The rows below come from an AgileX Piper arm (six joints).
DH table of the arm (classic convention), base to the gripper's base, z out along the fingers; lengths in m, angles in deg. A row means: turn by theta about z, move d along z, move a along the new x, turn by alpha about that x. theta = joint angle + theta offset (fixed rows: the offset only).
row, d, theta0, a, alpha
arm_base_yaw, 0.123, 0, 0, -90
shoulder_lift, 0, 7.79, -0.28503, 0
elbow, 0, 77.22, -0.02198, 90
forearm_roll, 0.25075, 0, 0, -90
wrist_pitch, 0, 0, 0, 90
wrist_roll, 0.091, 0, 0, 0
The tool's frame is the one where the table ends.
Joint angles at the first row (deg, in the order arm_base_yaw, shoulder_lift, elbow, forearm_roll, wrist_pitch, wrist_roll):
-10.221, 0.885, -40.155, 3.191, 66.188, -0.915
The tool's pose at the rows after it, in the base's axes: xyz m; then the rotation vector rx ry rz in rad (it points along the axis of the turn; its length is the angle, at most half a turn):
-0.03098 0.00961 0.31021 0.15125 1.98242 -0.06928
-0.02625 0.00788 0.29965 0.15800 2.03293 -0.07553
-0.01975 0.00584 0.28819 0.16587 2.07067 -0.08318
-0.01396 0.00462 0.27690 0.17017 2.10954 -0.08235
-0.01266 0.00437 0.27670 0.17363 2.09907 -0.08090
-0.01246 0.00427 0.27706 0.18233 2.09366 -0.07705
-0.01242 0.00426 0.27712 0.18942 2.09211 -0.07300
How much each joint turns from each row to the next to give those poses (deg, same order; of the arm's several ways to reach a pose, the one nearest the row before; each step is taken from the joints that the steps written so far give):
0.044, -1.401, 2.365, -0.469, 1.032, 0.043
0.062, 0.000, 2.142, -0.584, 0.748, 0.062
-0.001, -0.001, 2.696, -0.583, -0.531, 0.104
0.001, 0.049, 2.548, -0.122, -0.362, 0.000
0.002, 0.000, 0.297, -0.002, -0.876, 0.219
-0.002, 0.001, 0.000, -0.041, -0.262, 0.487
0.001, 0.000, 0.001, -0.001, -0.048, 0.393

